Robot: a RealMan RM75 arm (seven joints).
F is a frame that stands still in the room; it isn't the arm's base.
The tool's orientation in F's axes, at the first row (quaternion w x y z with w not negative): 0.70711, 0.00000, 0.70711, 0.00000
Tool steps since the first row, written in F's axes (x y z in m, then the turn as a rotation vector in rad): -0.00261, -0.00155, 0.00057, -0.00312, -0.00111, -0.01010; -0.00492, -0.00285, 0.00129, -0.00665, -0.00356, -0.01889; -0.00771, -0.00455, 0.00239, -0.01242, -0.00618, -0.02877; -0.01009, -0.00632, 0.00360, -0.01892, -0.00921, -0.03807; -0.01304, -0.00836, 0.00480, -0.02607, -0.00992, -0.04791; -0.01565, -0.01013, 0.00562, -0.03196, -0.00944, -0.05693; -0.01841, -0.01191, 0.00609, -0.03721, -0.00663, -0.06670
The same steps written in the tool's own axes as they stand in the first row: -0.00057, -0.00155, -0.00261, 0.01010, -0.00111, -0.00312; -0.00129, -0.00285, -0.00492, 0.01889, -0.00356, -0.00665; -0.00239, -0.00455, -0.00771, 0.02877, -0.00618, -0.01242; -0.00360, -0.00632, -0.01009, 0.03807, -0.00921, -0.01892; -0.00480, -0.00836, -0.01304, 0.04791, -0.00992, -0.02607; -0.00562, -0.01013, -0.01565, 0.05693, -0.00944, -0.03196; -0.00609, -0.01191, -0.01841, 0.06670, -0.00663, -0.03721
